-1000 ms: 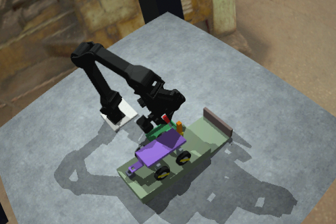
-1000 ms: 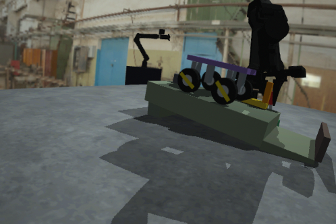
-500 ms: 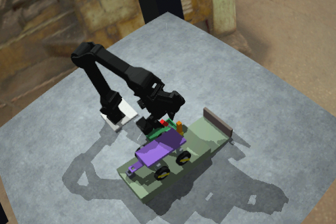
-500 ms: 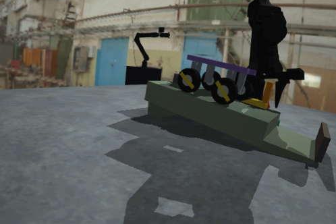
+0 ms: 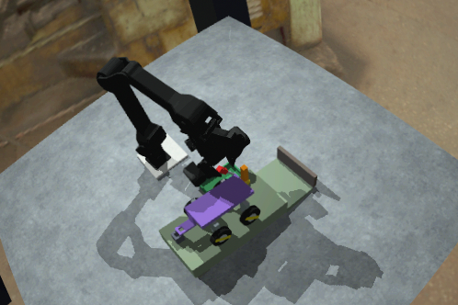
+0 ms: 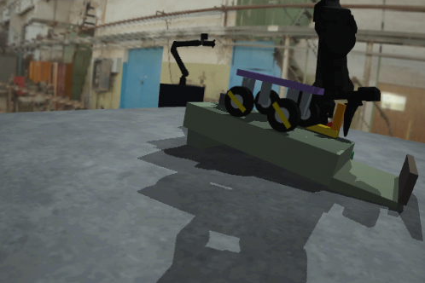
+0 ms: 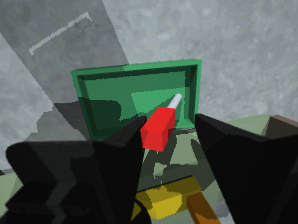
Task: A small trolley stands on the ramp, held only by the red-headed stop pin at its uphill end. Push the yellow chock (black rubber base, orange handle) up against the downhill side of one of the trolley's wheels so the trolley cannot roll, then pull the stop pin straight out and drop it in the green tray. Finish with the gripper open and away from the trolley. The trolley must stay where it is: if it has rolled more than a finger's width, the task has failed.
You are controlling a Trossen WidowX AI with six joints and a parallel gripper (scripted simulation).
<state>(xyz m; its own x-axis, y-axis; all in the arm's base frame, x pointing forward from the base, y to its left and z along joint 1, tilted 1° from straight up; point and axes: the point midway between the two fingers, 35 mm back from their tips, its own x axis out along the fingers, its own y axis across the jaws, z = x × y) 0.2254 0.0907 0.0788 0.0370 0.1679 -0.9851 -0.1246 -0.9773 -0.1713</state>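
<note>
The red-headed stop pin lies 1 cm below my gripper tip. From my gripper tip the other things lie so: green tray (6 cm below, 2 cm to the right, 1 cm behind); yellow chock (7 cm ahead, 3 cm above, 1 cm to the right); purple trolley (11 cm to the right, 11 cm ahead, 6 cm above).
</note>
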